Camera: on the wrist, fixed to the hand. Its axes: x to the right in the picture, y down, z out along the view.
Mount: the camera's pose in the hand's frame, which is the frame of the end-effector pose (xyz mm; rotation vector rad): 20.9 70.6 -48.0 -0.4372 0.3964 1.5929
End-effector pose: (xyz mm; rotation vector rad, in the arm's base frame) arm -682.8 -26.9 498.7 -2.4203 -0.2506 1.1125
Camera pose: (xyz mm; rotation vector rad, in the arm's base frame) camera -634.8 -97.5 478.0 2.0338 -1.3945 -0.6895
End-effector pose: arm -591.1 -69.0 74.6 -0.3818 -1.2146 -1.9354
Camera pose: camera -543.4 -135.2 107.2 -0.8006 0.0152 -0.7193
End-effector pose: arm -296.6 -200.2 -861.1 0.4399 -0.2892 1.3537
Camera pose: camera -364.0 -148.9 -884.5 -0.6229 -0.6356 2.7609
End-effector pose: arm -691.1 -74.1 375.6 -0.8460 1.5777 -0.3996
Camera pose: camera -757.3 -51.5 322.4 0.3963 2.2167 0.9970
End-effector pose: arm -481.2 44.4 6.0 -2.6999 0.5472 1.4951
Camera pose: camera -453.2 -36.4 26.3 1.2656 -1.5042 -0.4783
